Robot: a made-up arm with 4 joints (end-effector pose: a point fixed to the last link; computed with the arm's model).
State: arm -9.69 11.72 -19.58 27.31
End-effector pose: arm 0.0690 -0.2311 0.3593 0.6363 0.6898 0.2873 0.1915
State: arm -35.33 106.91 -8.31 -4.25
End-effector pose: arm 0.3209 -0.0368 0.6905 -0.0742 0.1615 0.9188 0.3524
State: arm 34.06 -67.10 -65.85 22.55
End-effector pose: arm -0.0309 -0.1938 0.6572 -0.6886 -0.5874 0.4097 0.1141
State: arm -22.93 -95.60 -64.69 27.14
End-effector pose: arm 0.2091 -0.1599 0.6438 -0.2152 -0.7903 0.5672 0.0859
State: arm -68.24 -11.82 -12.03 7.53
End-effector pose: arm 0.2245 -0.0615 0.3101 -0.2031 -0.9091 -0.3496 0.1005
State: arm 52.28 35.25 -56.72 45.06
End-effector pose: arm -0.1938 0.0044 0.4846 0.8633 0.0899 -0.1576 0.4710
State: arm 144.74 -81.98 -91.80 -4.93
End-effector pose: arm -0.1696 0.0080 0.5608 -0.9388 -0.0180 0.1368 0.3156
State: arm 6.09 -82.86 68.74 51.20
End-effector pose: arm -0.3159 0.0954 0.5938 -0.7143 -0.0619 -0.0676 0.6938
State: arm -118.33 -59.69 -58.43 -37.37
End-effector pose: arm 0.1058 0.2069 0.3975 0.5181 -0.8268 -0.1932 0.1035
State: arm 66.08 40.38 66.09 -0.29
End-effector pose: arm 0.3146 -0.2450 0.3719 0.3774 0.2073 0.8115 0.3951
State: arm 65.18 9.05 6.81 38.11
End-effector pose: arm -0.1318 -0.0682 0.2731 0.9302 0.1744 0.2553 0.1980
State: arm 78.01 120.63 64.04 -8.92
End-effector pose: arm 0.2518 -0.1608 0.8264 -0.1740 0.5360 0.5658 0.6019
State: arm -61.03 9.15 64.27 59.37
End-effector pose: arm 0.0043 -0.0213 0.1415 -0.0933 -0.7652 -0.2050 0.6031
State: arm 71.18 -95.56 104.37 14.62
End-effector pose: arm 0.2665 0.2922 0.4965 -0.5357 0.6736 -0.4743 0.1853
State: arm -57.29 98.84 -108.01 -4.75
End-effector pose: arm 0.0197 -0.1962 0.5219 0.3762 0.1510 0.5477 0.7319
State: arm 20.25 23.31 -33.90 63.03
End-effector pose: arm -0.1983 -0.1260 0.4594 0.8907 0.3963 -0.0285 0.2208
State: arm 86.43 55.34 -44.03 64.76
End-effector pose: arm -0.1356 0.1318 0.3776 0.8502 -0.2409 -0.1564 0.4412
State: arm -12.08 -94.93 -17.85 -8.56
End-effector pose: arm -0.0750 -0.2326 0.4488 -0.6441 -0.7010 0.1426 0.2708
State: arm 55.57 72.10 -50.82 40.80
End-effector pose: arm -0.1499 -0.0942 0.4007 0.7077 -0.0015 0.0256 0.7060
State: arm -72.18 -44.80 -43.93 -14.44
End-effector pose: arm 0.2682 -0.0149 0.4141 0.0024 0.9827 0.1845 0.0179
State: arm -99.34 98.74 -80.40 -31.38
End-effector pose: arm 0.2121 -0.1018 0.6634 0.0403 0.0848 0.9256 0.3667
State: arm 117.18 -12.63 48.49 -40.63
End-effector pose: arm -0.0559 -0.2500 0.2842 0.4221 -0.3278 0.3864 0.7517
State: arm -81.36 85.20 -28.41 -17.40
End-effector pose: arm 0.2773 0.1026 0.6608 -0.0653 0.2037 0.9722 0.0955
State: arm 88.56 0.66 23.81 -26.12
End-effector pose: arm -0.0042 -0.2626 0.3037 0.6298 -0.0363 0.4399 0.6391
